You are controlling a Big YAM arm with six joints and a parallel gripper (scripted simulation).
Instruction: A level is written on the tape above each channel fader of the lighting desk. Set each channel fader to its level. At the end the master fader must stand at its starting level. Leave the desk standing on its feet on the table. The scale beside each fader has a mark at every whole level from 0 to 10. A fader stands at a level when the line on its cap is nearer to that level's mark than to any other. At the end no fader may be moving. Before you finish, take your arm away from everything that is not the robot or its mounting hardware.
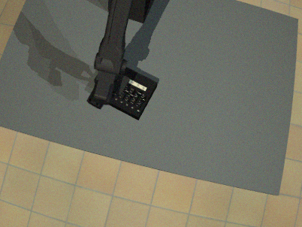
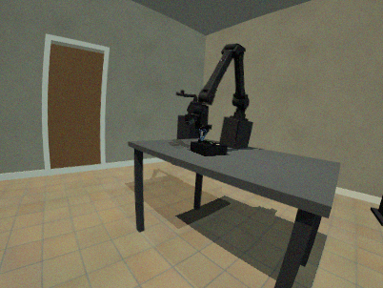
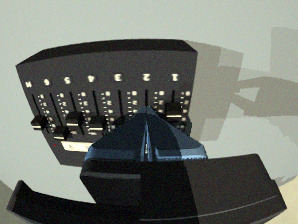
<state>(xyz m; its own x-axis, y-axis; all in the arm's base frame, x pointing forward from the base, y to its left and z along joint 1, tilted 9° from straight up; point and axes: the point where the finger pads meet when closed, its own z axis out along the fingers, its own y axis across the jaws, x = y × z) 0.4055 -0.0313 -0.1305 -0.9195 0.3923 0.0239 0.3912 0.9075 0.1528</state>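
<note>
Now: the fader cap 1 2 cm to the right of my hand and 1 cm behind it. Round my hand: master fader cap: 11 cm to the left, 3 cm ahead; fader cap 4: 4 cm to the left, 1 cm ahead; fader cap 5: 6 cm to the left, 2 cm ahead.
</note>
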